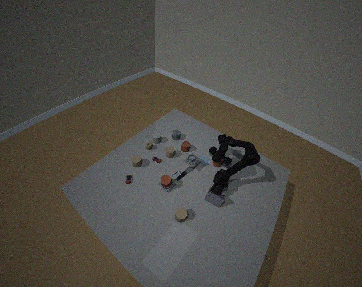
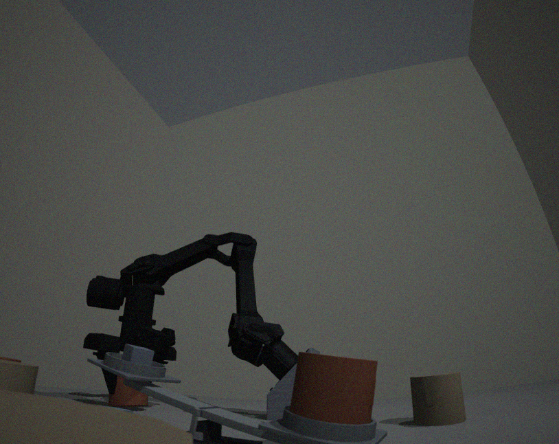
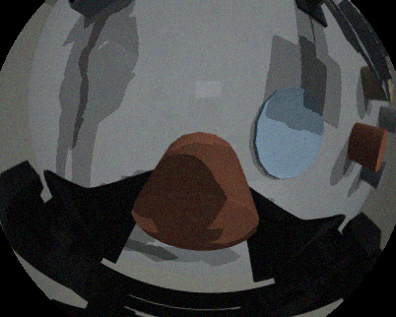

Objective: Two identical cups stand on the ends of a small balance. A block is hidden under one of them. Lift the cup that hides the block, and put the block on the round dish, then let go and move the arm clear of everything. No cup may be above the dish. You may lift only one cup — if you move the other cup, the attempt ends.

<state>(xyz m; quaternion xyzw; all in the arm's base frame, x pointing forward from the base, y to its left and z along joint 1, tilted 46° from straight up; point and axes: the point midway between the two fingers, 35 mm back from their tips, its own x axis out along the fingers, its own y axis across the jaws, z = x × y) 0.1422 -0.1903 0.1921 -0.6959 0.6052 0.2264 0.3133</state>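
Right now the grey block is 140 mm ahead of my gripper tip, 160 mm to the left of it and 60 mm above it. Round my gripper tip: pale blue round dish 100 mm ahead, 50 mm to the left, 20 mm below.
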